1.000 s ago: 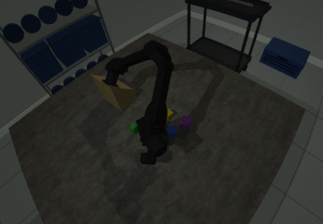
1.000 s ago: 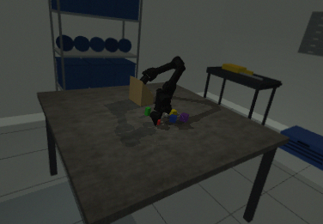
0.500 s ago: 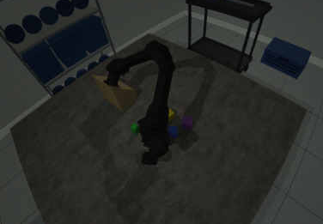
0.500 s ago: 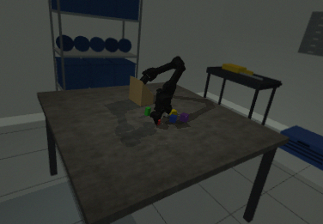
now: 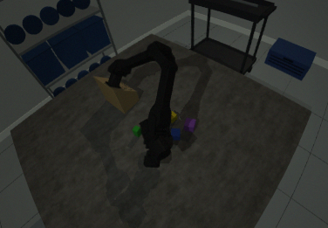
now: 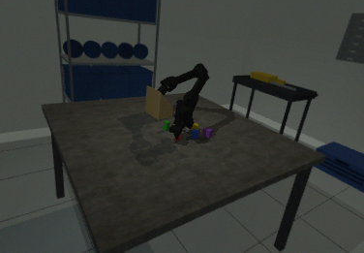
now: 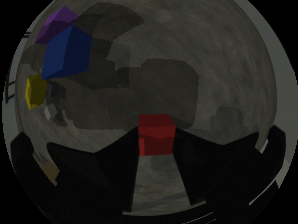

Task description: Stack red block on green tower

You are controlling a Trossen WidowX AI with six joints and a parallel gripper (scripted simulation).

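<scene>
Now: the blue block 1 cm behind my gripper tip, 12 cm to the left of it and 1 cm above it. Also, from my gripper tip: red block 1 cm above; then yellow block 9 cm behind, 17 cm to the left, 1 cm above; then tiny white piece 9 cm behind, 12 cm to the left.
</scene>
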